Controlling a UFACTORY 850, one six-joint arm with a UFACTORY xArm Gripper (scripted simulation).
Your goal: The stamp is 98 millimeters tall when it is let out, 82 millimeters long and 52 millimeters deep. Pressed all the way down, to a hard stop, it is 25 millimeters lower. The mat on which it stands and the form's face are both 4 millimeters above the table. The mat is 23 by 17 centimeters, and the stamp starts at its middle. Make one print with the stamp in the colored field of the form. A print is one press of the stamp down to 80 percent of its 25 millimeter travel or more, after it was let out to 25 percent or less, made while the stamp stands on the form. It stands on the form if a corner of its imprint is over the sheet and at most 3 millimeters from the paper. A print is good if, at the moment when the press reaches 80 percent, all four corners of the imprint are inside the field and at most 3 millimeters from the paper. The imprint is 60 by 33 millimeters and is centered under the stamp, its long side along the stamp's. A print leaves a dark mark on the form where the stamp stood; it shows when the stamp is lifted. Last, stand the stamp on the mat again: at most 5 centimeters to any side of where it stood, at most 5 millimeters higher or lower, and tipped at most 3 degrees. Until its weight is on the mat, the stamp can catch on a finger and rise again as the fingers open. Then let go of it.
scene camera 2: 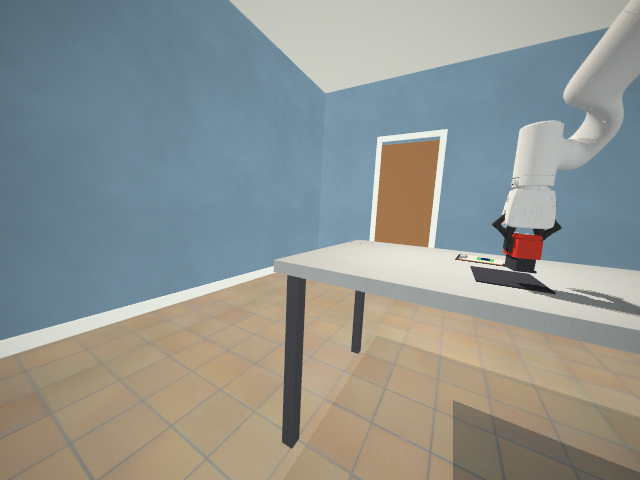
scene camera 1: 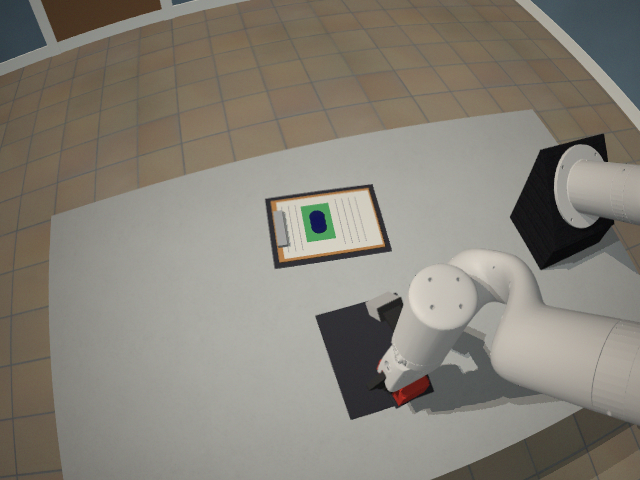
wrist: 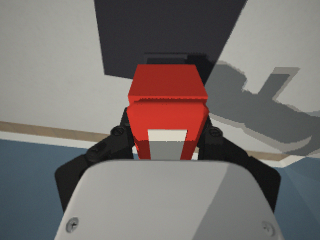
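My gripper is there for me to see, and it shows in the wrist view and in scene camera 1 too. I also see a dark mat and a red stamp.
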